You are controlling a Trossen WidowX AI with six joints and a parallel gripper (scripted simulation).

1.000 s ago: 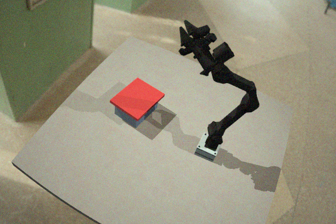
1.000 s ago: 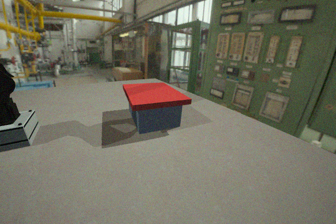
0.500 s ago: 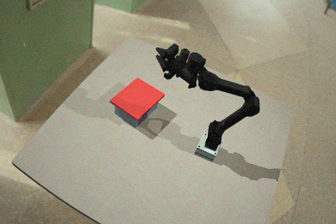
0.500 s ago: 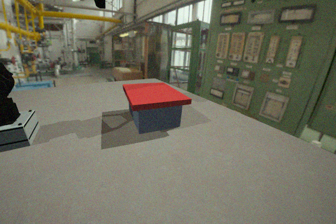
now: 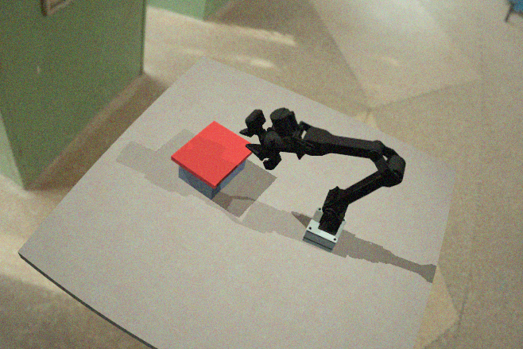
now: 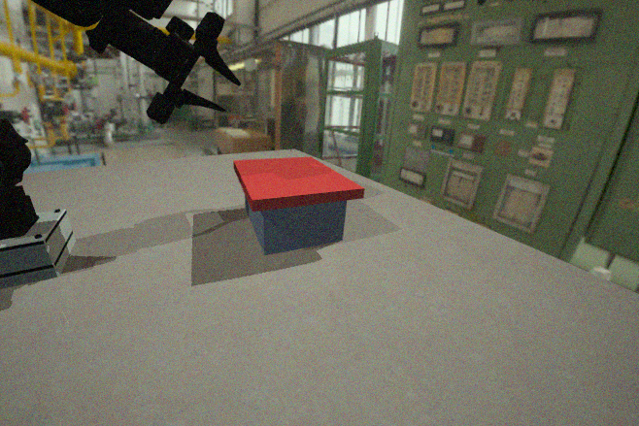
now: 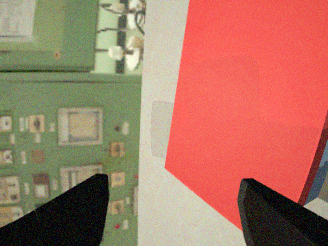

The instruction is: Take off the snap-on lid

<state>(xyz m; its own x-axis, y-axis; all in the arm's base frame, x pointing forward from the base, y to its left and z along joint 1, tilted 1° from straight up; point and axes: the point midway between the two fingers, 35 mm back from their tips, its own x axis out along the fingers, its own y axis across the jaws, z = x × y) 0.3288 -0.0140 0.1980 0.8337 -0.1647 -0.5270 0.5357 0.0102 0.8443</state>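
The red lid is 100 mm ahead of my gripper tip, 20 mm to the right of it and 140 mm below it. Round my gripper tip: blue storage box: 100 mm ahead, 20 mm to the right, 190 mm below.
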